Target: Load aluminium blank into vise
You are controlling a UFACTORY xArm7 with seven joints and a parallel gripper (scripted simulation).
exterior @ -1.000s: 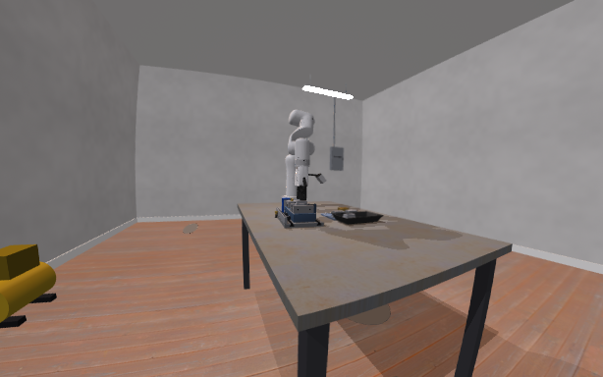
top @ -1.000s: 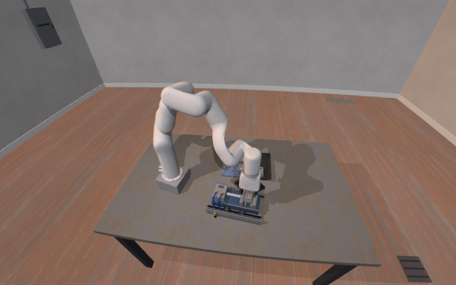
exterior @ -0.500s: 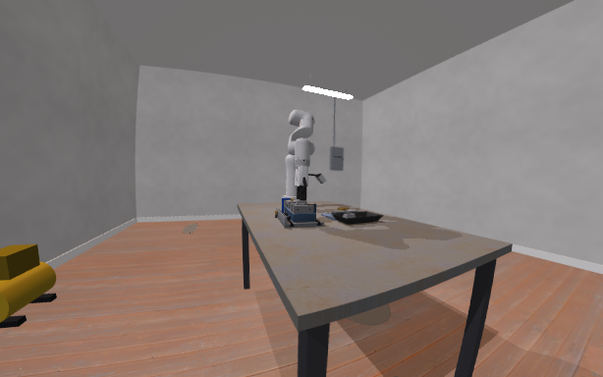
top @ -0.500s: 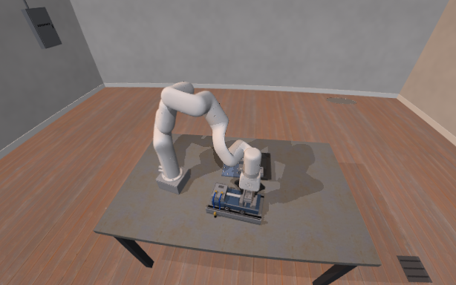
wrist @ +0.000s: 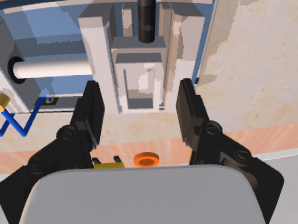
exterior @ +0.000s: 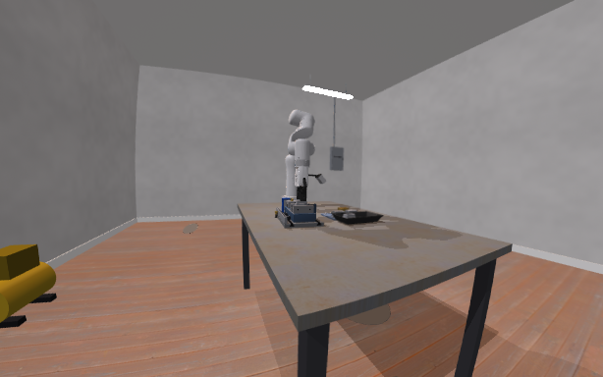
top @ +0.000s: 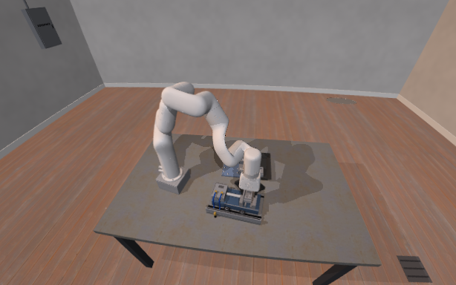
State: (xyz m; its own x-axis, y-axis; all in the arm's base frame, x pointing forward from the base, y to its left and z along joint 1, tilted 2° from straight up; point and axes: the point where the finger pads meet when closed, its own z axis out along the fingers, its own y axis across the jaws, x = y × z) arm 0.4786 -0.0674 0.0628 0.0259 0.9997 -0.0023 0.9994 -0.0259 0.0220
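Right now the white piston rod is 80 mm behind my hand and 60 mm below it. From my hand the other things lie so: brass blank (170 mm behind, 330 mm to the left, 110 mm below); vise (60 mm behind, 90 mm below).
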